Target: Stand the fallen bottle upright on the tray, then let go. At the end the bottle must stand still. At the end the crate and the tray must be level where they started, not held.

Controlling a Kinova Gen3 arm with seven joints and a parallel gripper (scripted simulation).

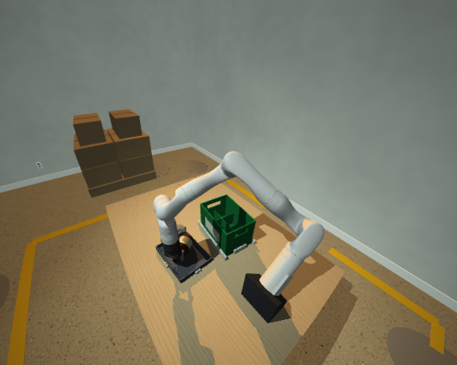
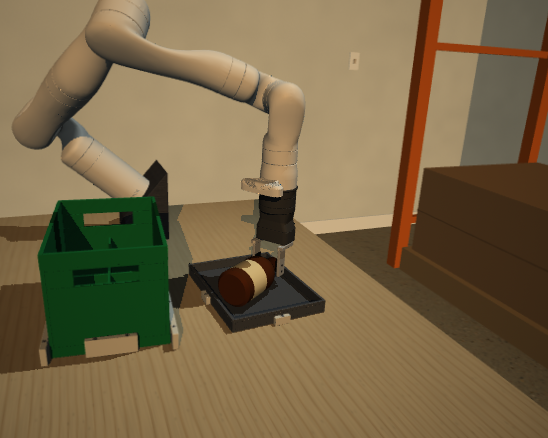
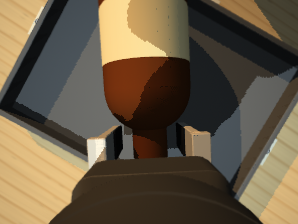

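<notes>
Right now the brown bottle is 30 mm ahead of my hand, 40 mm to the right of it and 10 mm below it. Also, from my hand: dark tray (20 mm ahead, 40 mm to the right, 40 mm below); green crate (40 mm ahead, 310 mm to the right, 30 mm above).
</notes>
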